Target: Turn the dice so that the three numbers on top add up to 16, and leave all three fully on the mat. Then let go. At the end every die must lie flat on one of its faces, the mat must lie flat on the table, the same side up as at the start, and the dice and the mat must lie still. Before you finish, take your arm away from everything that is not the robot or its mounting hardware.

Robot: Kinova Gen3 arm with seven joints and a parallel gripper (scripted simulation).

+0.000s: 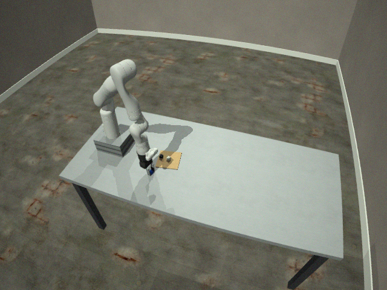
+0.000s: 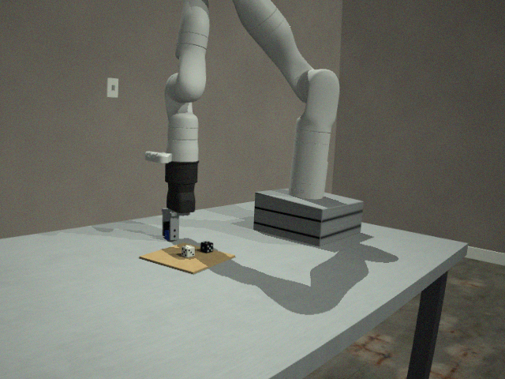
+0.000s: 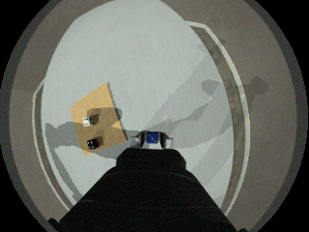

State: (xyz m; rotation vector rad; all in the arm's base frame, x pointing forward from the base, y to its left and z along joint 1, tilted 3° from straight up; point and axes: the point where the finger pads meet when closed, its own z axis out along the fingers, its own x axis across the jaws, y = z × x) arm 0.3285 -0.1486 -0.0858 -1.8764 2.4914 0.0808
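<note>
Now: hand 1 cm above the blue die. The rest, counted from my hand: tan mat 6 cm ahead, 13 cm to the left, 2 cm below; then white die 6 cm ahead, 13 cm to the left, 1 cm below; then black die 1 cm ahead, 14 cm to the left, 1 cm below.
</note>
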